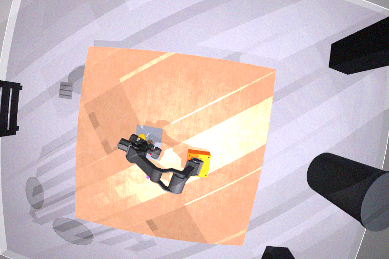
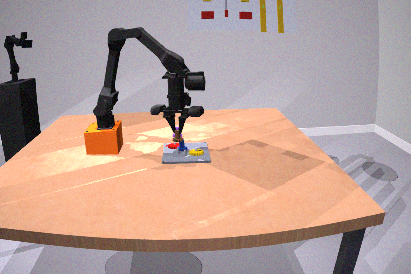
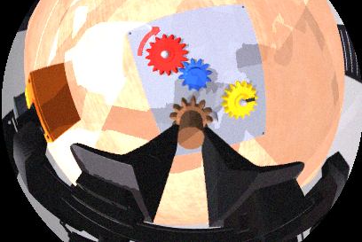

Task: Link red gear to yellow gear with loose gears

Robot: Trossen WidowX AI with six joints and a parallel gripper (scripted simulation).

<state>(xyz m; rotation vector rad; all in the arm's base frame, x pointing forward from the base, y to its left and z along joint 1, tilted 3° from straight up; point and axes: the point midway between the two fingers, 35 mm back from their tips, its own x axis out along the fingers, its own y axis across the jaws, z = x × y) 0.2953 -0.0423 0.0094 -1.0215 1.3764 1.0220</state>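
Now: gripper tip 60 mm above the blue gear, 30 mm to the right of it and 10 mm short of it. From my gripper tip the other things lie so: brown gear 10 mm below; yellow gear 70 mm below, 70 mm ahead, 10 mm to the right; red gear 70 mm to the left, 70 mm below, 20 mm behind.
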